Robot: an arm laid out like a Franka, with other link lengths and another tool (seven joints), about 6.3 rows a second.
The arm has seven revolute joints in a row. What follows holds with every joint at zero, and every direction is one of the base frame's. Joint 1 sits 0.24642 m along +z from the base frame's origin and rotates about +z. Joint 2 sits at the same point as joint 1 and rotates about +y. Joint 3 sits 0.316 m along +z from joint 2 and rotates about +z. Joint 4 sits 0.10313 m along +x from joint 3 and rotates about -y. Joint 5 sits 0.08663 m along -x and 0.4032 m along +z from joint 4 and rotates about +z. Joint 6 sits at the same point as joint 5 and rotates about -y. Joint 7 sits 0.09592 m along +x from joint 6 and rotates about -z. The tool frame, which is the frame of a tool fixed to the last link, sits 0.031 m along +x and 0.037 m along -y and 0.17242 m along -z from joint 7; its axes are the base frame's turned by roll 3.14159, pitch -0.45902 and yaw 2.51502 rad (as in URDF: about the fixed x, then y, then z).
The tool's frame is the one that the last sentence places.
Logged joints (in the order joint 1, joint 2, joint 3, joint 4, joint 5, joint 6, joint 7), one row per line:
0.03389, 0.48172, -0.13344, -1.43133, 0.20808, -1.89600, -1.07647
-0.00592, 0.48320, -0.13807, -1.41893, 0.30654, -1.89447, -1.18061
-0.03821, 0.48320, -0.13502, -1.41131, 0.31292, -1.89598, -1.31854
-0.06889, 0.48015, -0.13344, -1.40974, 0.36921, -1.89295, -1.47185
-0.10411, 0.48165, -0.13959, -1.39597, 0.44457, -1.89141, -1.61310
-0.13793, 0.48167, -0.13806, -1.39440, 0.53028, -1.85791, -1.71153
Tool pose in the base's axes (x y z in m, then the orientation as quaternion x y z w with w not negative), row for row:
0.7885, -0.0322, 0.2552, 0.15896, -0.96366, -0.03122, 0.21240
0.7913, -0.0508, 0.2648, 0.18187, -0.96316, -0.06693, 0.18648
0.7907, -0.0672, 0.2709, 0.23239, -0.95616, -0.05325, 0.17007
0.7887, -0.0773, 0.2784, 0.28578, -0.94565, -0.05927, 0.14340
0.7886, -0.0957, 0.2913, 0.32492, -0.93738, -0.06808, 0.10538
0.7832, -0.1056, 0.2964, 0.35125, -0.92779, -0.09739, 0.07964
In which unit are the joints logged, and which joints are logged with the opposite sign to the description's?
The joints are logged in radians. Opposite sign: joint 6.
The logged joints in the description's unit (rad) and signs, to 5 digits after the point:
0.03389, 0.48172, -0.13344, -1.43133, 0.20808, 1.89600, -1.07647
-0.00592, 0.48320, -0.13807, -1.41893, 0.30654, 1.89447, -1.18061
-0.03821, 0.48320, -0.13502, -1.41131, 0.31292, 1.89598, -1.31854
-0.06889, 0.48015, -0.13344, -1.40974, 0.36921, 1.89295, -1.47185
-0.10411, 0.48165, -0.13959, -1.39597, 0.44457, 1.89141, -1.61310
-0.13793, 0.48167, -0.13806, -1.39440, 0.53028, 1.85791, -1.71153

